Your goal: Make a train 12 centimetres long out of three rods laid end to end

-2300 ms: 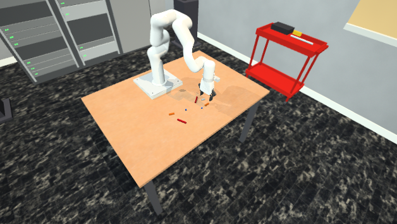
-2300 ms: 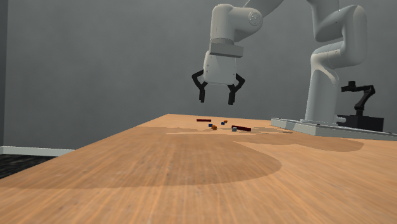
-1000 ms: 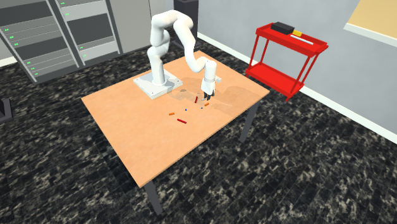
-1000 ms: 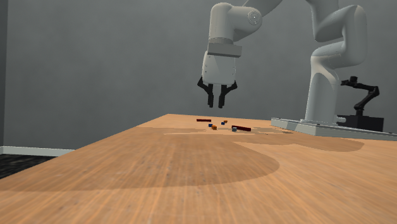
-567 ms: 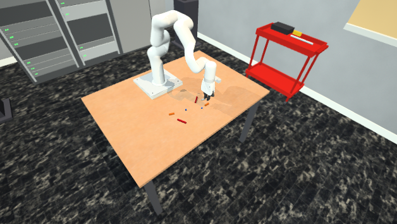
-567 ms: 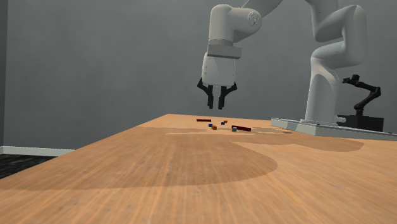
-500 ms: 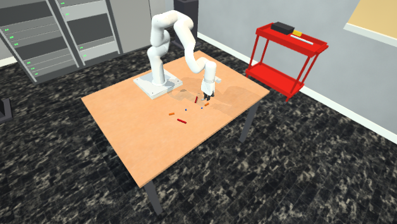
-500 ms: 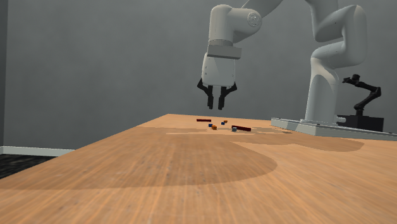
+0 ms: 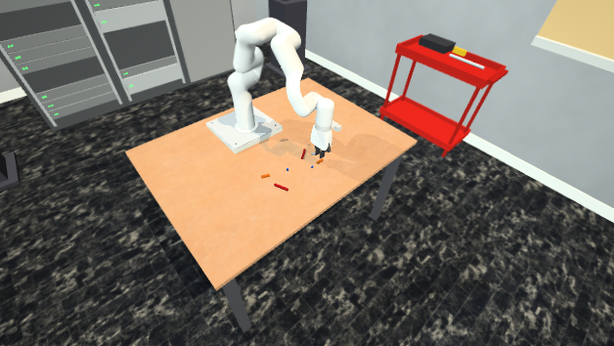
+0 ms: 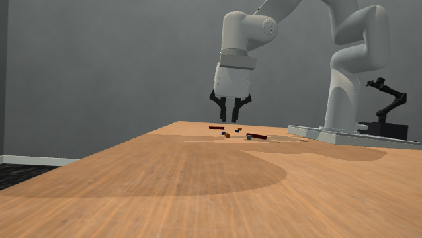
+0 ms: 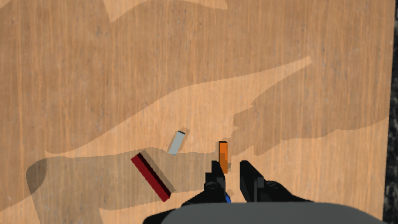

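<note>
The blue rod is 60 mm below my hand, 50 mm to the right of it and 10 mm ahead of it. Round my hand: grey rod (60 mm below, 60 mm behind, 20 mm to the left); then red rod (90 mm behind, 60 mm below, 30 mm to the right).
</note>
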